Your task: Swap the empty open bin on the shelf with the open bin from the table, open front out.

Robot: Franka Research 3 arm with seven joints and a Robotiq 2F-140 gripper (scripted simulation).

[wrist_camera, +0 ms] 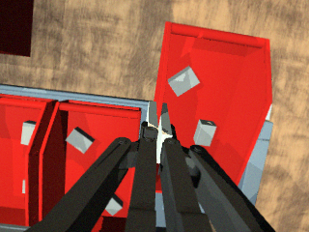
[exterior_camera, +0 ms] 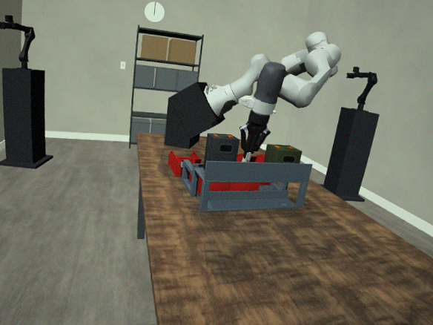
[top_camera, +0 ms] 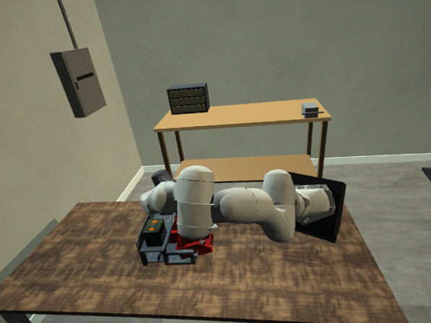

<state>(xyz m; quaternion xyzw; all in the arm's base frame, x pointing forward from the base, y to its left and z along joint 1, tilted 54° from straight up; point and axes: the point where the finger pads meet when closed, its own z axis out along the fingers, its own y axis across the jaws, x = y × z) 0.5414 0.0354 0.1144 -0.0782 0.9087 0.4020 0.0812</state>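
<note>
The grey shelf floor is 13 cm ahead of my hand, 4 cm to the right of it and 10 cm below it. Also, from my hand: olive box (16 cm ahead, 9 cm to the left, 5 cm above); dark grey box (21 cm ahead, 14 cm to the right, 6 cm above); shelf back board (26 cm ahead, 1 cm to the right, 3 cm above).
</note>
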